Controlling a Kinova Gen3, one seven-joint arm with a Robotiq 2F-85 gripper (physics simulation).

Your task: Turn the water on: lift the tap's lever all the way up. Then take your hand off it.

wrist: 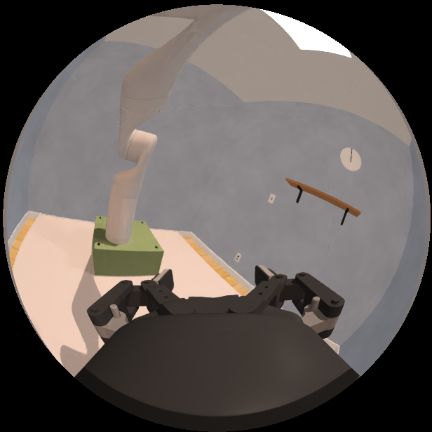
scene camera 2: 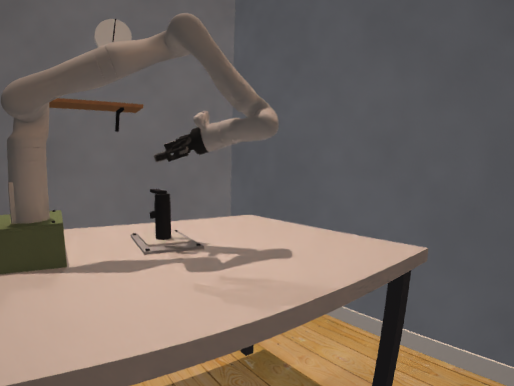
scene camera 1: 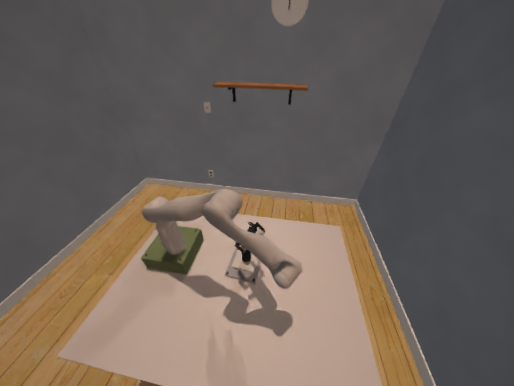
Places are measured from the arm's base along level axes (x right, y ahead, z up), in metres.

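Pixels of known places: gripper, fingertip midpoint: (scene camera 2: 160,152); arm's base, link origin: (scene camera 2: 31,220) (scene camera 1: 177,247).
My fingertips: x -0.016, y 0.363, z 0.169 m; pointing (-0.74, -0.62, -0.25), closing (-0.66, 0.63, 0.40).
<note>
For each thing: its middle in the pictures, then the offset to it from my fingertips. "*": a spot on its surface instead.
- black tap, surface spot: (scene camera 2: 163,217) * dx +0.011, dy +0.005, dz -0.189 m
- grey base frame, body centre: (scene camera 2: 163,240) (scene camera 1: 246,259) dx -0.012, dy +0.012, dz -0.263 m
The black tap (scene camera 2: 163,217) stands upright on a grey base frame (scene camera 2: 175,247) (scene camera 1: 242,275) on the table. Its lever (scene camera 2: 158,191) lies across the top, nearly level, its left end slightly higher in scene camera 2. A short black stub shows low on the tap's left side. My gripper (scene camera 2: 161,155) (scene camera 1: 244,234) (wrist: 213,277) is open and empty. It is above the tap, clear of the lever, tilted downward toward the robot base. In scene camera 1 my arm hides part of the gripper, and gripper and tap are hard to tell apart. The tap does not show in the wrist view.
The green base block (scene camera 1: 172,250) (scene camera 2: 32,247) (wrist: 127,257) carries my arm, left of the tap in both scene views. My arm (scene camera 1: 257,247) (scene camera 2: 220,65) arches over the tap and bends back toward it. A wooden shelf (scene camera 1: 260,86) (wrist: 322,196) hangs on the far wall.
</note>
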